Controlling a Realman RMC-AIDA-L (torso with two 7-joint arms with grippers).
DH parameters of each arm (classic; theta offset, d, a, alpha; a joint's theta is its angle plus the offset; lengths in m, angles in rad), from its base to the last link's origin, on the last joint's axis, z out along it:
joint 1: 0 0.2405 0 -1.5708
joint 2: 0 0 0 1.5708
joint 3: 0 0.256 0 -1.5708
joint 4: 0 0 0 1.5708
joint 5: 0 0.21 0 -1.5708
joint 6: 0 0 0 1.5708
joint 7: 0 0.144 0 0
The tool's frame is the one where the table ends.
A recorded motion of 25 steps. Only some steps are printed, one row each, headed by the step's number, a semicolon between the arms.
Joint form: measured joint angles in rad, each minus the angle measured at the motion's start. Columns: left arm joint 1, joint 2, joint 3, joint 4, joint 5, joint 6, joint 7; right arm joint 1, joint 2, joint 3, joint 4, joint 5, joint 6, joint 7.
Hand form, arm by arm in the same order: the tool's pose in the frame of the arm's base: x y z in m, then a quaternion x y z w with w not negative. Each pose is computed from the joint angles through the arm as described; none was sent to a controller.
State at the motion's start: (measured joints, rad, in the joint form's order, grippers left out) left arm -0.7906 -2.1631 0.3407 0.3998 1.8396 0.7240 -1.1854; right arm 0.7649 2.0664 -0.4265 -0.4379 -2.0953 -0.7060 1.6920
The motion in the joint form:
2: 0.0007 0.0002 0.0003 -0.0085 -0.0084 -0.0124 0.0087; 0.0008 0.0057 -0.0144 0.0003 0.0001 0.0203 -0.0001
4: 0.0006 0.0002 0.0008 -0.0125 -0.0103 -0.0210 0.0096; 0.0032 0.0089 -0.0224 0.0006 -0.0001 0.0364 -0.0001
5: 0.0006 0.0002 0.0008 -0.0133 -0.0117 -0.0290 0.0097; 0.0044 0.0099 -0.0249 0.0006 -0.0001 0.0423 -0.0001
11: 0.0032 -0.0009 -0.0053 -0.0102 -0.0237 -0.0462 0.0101; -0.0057 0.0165 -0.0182 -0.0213 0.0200 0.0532 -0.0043
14: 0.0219 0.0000 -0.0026 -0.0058 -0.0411 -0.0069 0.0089; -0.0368 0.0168 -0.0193 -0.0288 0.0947 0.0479 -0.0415
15: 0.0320 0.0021 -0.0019 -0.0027 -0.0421 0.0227 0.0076; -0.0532 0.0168 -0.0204 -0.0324 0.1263 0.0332 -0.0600
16: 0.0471 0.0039 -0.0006 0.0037 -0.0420 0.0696 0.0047; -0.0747 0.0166 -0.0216 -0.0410 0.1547 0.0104 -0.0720
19: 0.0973 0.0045 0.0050 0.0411 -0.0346 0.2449 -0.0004; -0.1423 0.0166 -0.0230 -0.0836 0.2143 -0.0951 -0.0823
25: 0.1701 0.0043 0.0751 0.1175 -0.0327 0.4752 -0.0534; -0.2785 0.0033 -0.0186 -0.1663 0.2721 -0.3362 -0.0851
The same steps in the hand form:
2: -0.2676 0.4389 -0.0197 -0.78920 -0.35471 -0.22704 0.44700; 0.2987 0.4423 0.0140 -0.75848 0.46025 0.18717 0.42172
4: -0.2687 0.4387 -0.0205 -0.78791 -0.35745 -0.22474 0.44824; 0.2983 0.4431 0.0127 -0.75818 0.45914 0.18281 0.42536
5: -0.2698 0.4388 -0.0203 -0.78630 -0.35946 -0.22269 0.45047; 0.2981 0.4436 0.0124 -0.75798 0.45864 0.18143 0.42685
11: -0.2733 0.4392 -0.0178 -0.77794 -0.36698 -0.22229 0.45905; 0.3009 0.4436 0.0180 -0.74744 0.46087 0.18878 0.43965
14: -0.2754 0.4347 -0.0163 -0.77665 -0.36804 -0.23640 0.45329; 0.3097 0.4381 0.0238 -0.73299 0.46694 0.20586 0.44980
15: -0.2759 0.4320 -0.0153 -0.77897 -0.36509 -0.24371 0.44779; 0.3132 0.4344 0.0256 -0.72961 0.46795 0.21404 0.45042
16: -0.2760 0.4276 -0.0140 -0.78307 -0.35983 -0.25514 0.43844; 0.3178 0.4293 0.0284 -0.72597 0.46979 0.22326 0.44991
19: -0.2724 0.4114 -0.0088 -0.80109 -0.33022 -0.29433 0.40322; 0.3275 0.4123 0.0380 -0.72216 0.47025 0.25527 0.43839
25: -0.2632 0.3856 -0.0024 -0.83023 -0.29005 -0.33592 0.33727; 0.3446 0.3709 0.0598 -0.73126 0.45686 0.30104 0.40734

